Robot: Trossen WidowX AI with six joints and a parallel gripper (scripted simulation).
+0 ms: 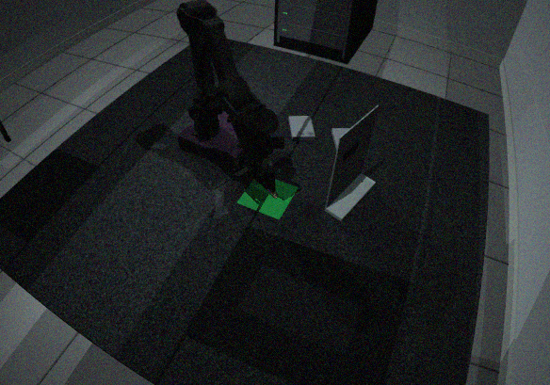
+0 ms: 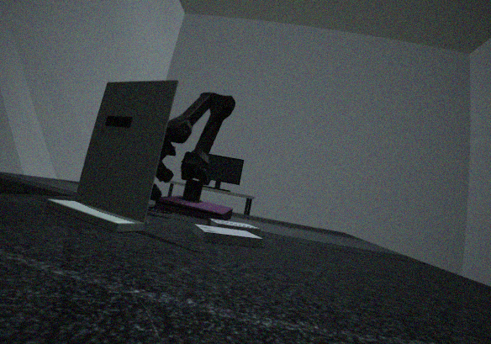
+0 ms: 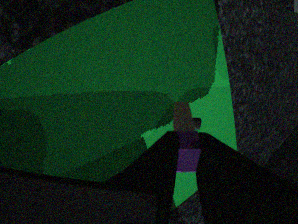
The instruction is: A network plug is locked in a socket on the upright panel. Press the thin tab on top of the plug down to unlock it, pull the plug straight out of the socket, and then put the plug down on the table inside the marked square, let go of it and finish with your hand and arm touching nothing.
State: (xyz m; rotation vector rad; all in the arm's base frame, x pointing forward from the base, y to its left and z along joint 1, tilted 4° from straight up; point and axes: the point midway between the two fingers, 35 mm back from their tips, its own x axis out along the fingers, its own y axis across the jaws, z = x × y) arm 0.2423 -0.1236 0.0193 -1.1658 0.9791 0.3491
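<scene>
My gripper tip is now right at the purple plug. Round my gripper tip: upright grey panel 170 mm ahead, 90 mm above, 70 mm to the left; then green marked square 20 mm below, 10 mm behind.
</scene>
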